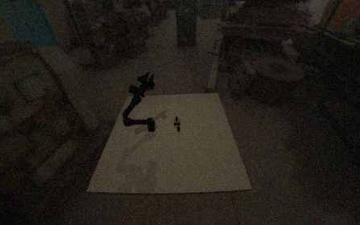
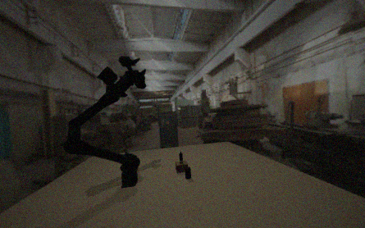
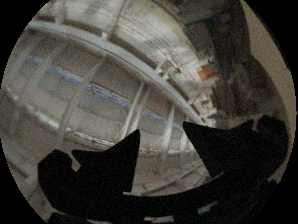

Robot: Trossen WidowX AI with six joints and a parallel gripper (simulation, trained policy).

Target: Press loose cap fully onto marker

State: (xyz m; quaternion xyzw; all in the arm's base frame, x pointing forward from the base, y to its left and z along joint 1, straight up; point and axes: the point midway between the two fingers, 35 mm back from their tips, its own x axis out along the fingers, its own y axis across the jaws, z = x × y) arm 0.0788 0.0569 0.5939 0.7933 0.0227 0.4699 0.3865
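Now: the dark cap 590 mm below my gripper tip, 200 mm ahead of it and 100 mm to the right of it. The rest, counted from my gripper tip: small tan holder block (600 mm below, 180 mm ahead, 10 mm to the left); dark marker (540 mm below, 180 mm ahead, 10 mm to the left).
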